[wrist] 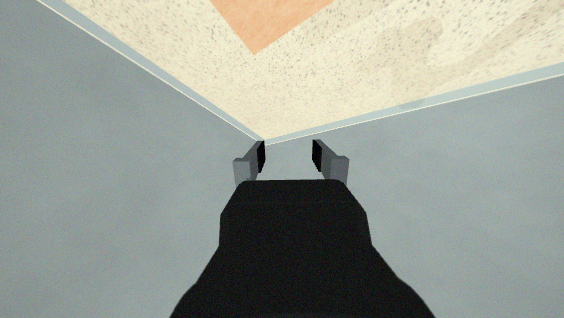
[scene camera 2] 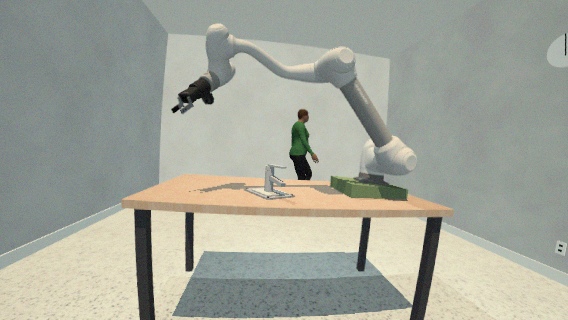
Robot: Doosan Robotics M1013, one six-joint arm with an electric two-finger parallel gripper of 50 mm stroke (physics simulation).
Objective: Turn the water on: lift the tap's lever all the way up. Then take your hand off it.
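Where they show: gripper, between the fingertips: (wrist: 288, 150) (scene camera 2: 176, 111); arm's base, origin of its link: (scene camera 2: 370, 182).
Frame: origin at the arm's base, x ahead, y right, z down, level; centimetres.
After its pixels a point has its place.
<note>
A light grey tap (scene camera 2: 268, 180) @(x 62.6, y -26.3, z -0.9 cm) stands upright on a flat square base plate near the middle of the table in the scene view. Its lever (scene camera 2: 277, 166) @(x 58.1, y -30.9, z -8.9 cm) sits on top of the body and looks about level, pointing right above the spout (scene camera 2: 277, 182) @(x 57.5, y -32.1, z -1.1 cm); its exact angle is too small to tell. The tap does not show in the wrist view. My gripper (scene camera 2: 180, 108) @(x 101.2, y -50.6, z -30.9 cm) (wrist: 288, 150) @(x 101.2, y -50.6, z -30.9 cm) is open and empty. It hangs high above the table's left part, well up and to the left of the tap, touching nothing.
The wooden table (scene camera 2: 165, 197) @(x 105.0, y -50.5, z 6.4 cm) (wrist: 265, 22) @(x 111.5, y -54.7, z 6.5 cm) carries the arm's green base block (scene camera 2: 367, 190) @(x 8.3, y -19.9, z 2.0 cm) at its right. A person in a green top (scene camera 2: 300, 137) is behind the table. A blue-grey mat (scene camera 2: 295, 290) lies on the floor below. Grey walls stand around.
</note>
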